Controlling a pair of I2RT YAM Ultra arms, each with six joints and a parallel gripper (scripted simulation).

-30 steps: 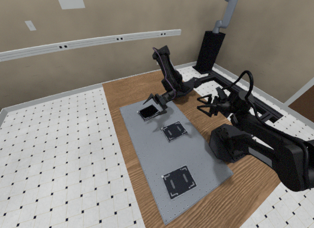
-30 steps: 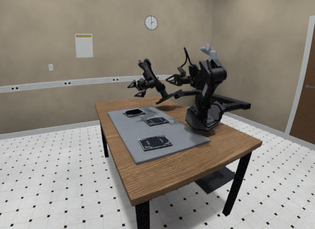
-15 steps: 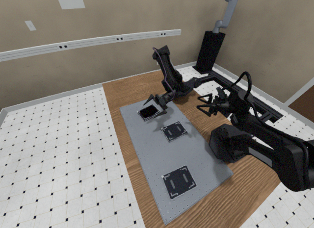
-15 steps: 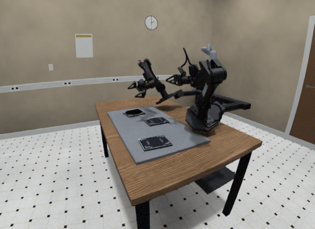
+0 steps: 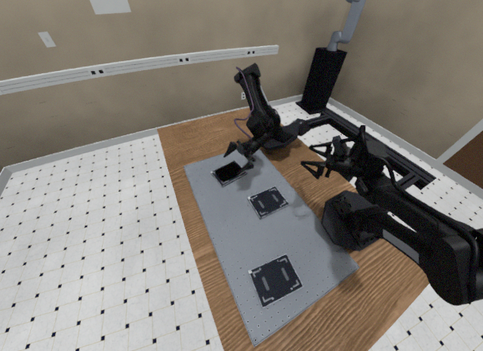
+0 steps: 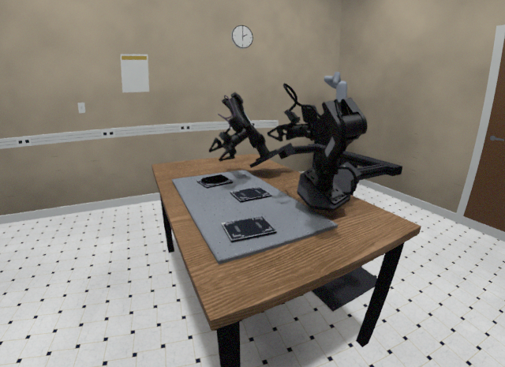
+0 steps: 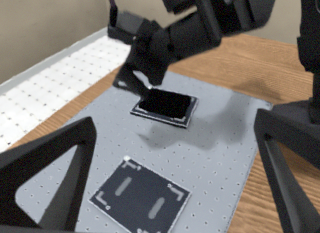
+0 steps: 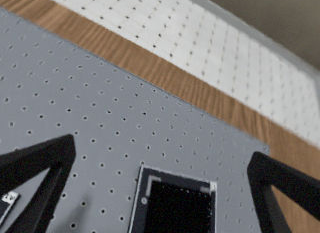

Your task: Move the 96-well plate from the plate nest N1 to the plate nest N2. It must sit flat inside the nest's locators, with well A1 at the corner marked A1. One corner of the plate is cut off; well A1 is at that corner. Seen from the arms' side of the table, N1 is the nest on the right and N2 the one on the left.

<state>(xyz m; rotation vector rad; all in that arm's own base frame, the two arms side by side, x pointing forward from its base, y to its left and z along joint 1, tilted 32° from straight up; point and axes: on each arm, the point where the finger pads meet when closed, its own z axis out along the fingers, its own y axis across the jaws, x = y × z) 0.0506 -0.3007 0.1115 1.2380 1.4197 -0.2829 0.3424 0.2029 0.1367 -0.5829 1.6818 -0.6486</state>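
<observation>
The black 96-well plate is 160 mm below my right hand, 100 mm to the right of it and 20 mm behind it.
</observation>
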